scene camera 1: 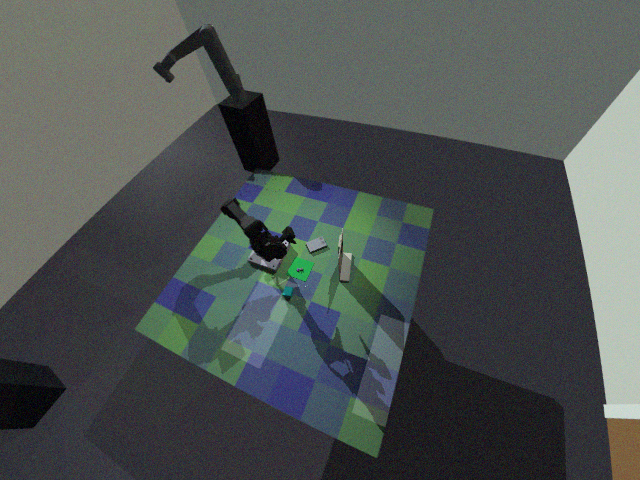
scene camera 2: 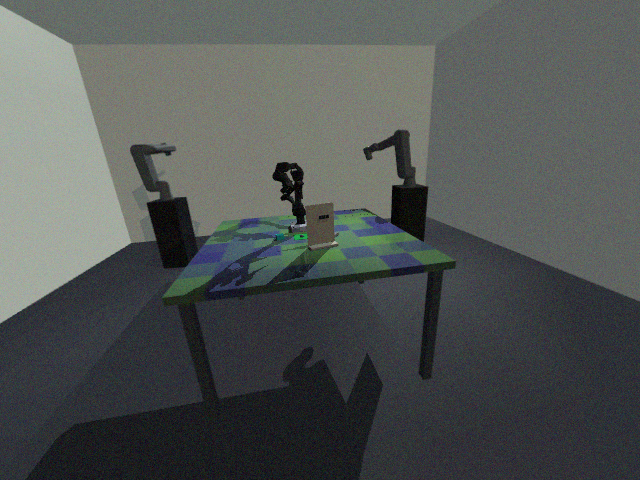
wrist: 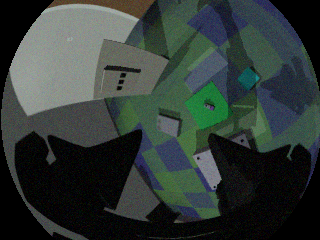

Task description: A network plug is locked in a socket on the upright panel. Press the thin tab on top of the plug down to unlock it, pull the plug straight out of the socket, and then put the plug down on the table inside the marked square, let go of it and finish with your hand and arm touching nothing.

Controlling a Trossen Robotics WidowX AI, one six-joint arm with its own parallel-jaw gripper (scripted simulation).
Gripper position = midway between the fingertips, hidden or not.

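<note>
Wrist view: my gripper (wrist: 176, 135), open and holding nothing, together with a bright green marked square (wrist: 206, 118). Scene camera 2 shows an upright panel (scene camera 2: 319, 218).
</note>
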